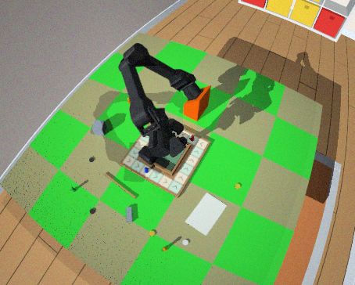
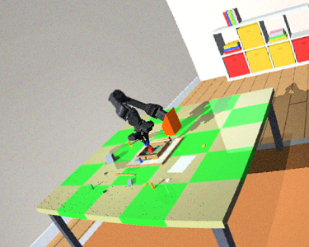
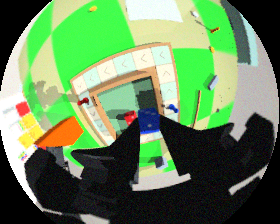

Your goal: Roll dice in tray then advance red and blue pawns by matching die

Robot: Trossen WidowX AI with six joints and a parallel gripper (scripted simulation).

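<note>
The red pawn is 150 mm behind my gripper tip, 40 mm to the left of it and 70 mm below it. The rest, counted from my gripper tip: green tray (40 mm behind, 20 mm to the right, 90 mm below); blue pawn (80 mm ahead, 30 mm to the right, 70 mm below); small grey block (260 mm ahead, 30 mm to the left, 90 mm below).
</note>
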